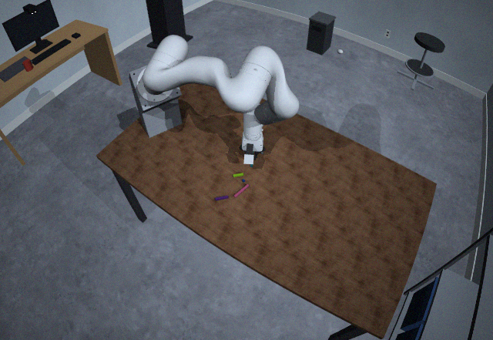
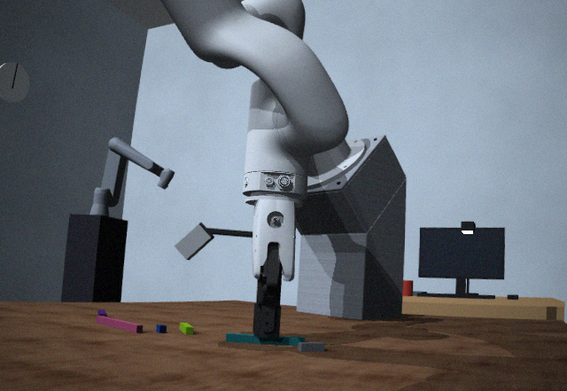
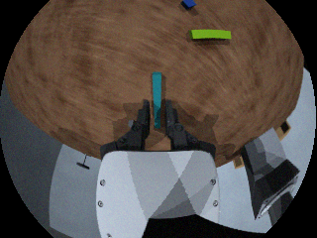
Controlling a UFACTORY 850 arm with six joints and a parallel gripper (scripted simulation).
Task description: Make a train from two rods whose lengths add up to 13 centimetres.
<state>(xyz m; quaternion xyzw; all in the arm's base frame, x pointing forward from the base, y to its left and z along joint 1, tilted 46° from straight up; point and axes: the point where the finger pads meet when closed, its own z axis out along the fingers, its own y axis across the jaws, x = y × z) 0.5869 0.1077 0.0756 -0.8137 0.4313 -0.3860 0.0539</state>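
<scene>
The turquoise rod is 30 mm below my hand. Round my hand: grey rod: 20 mm ahead, 70 mm to the left, 30 mm below; then blue rod: 30 mm ahead, 140 mm to the right, 30 mm below; then lime rod: 10 mm behind, 120 mm to the right, 30 mm below.
</scene>
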